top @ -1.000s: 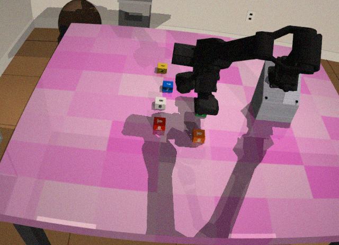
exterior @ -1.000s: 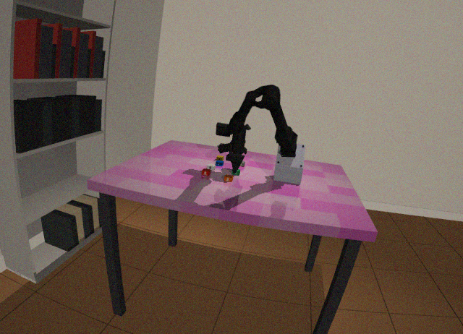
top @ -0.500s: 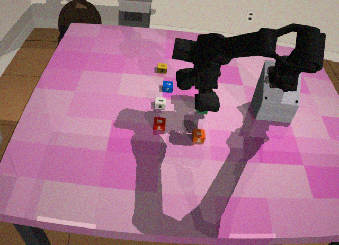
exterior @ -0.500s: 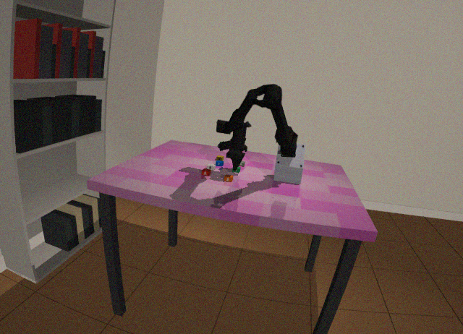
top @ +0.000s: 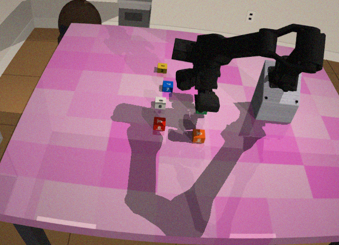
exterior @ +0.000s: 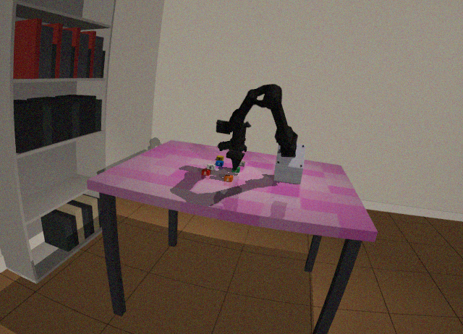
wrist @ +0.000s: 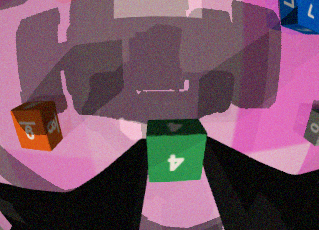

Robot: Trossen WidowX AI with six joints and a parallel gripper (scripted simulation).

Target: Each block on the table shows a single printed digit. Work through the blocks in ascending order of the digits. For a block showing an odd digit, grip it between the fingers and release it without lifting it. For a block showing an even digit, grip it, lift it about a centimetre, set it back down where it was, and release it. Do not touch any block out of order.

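My gripper tip is now 12 cm short of the red block, 6 cm to the right of it and 1 cm above it. The rest, counted from my gripper tip: orange block 10 cm to the left, 2 cm ahead, 1 cm below; green block right at my gripper tip; white block 11 cm ahead, 3 cm to the right, 1 cm below.
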